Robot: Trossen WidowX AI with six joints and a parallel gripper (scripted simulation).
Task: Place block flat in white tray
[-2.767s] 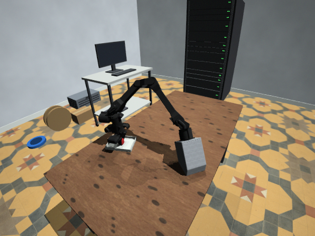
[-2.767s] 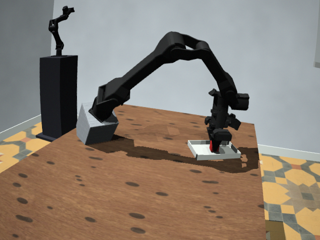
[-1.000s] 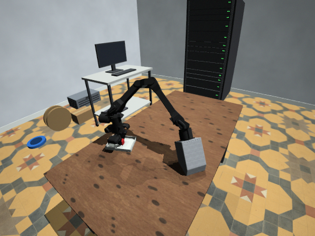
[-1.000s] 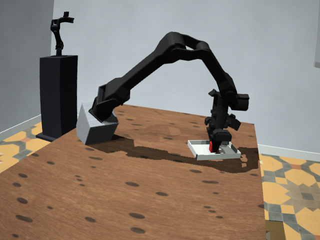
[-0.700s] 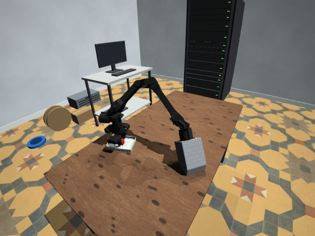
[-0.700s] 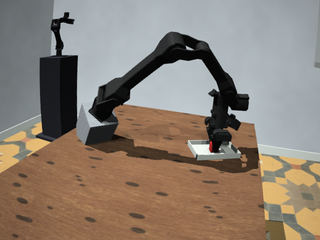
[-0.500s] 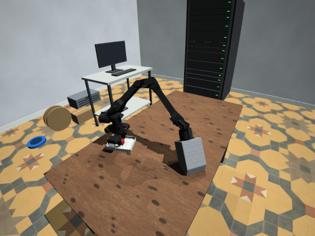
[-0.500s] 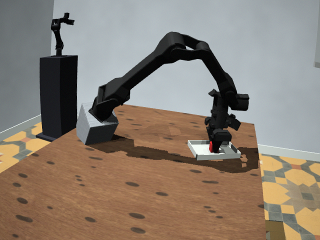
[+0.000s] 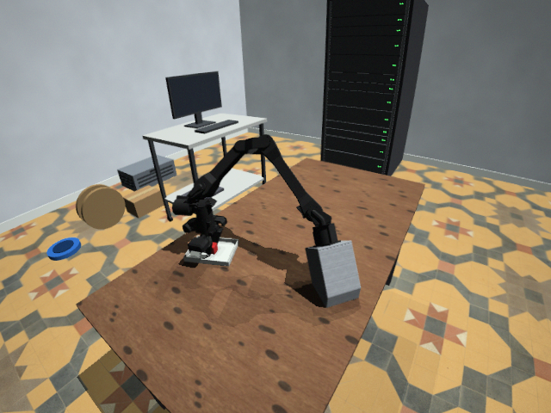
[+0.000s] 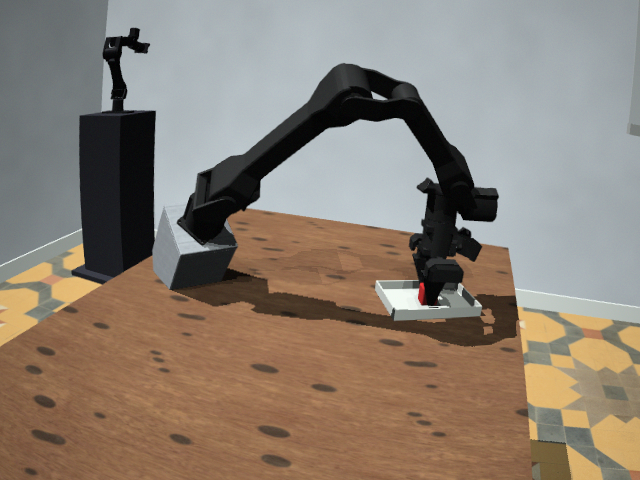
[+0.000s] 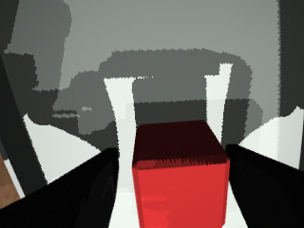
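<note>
Now: the red block 20 mm below my hand. Round my hand: white tray 30 mm below.
</note>
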